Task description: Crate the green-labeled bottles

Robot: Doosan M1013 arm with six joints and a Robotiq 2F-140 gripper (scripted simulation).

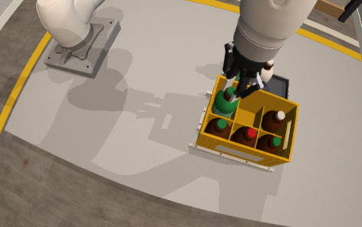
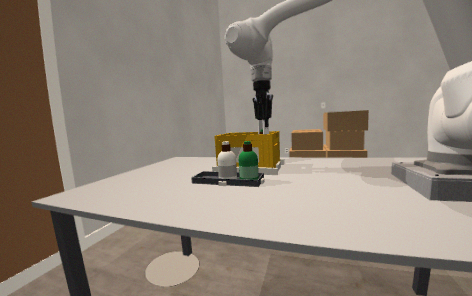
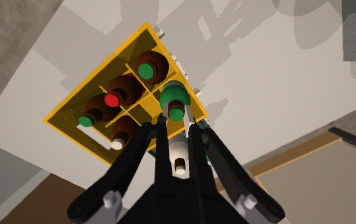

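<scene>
My gripper is now 90 mm short of the yellow crate, 40 mm to the left of it and 120 mm above it. The rest, counted from my hand: red-capped bottle: 90 mm ahead, 90 mm to the right, 120 mm below; brown bottle: 170 mm ahead, 120 mm below; white-labeled bottle: 110 mm ahead, 180 mm to the left, 120 mm below.
</scene>
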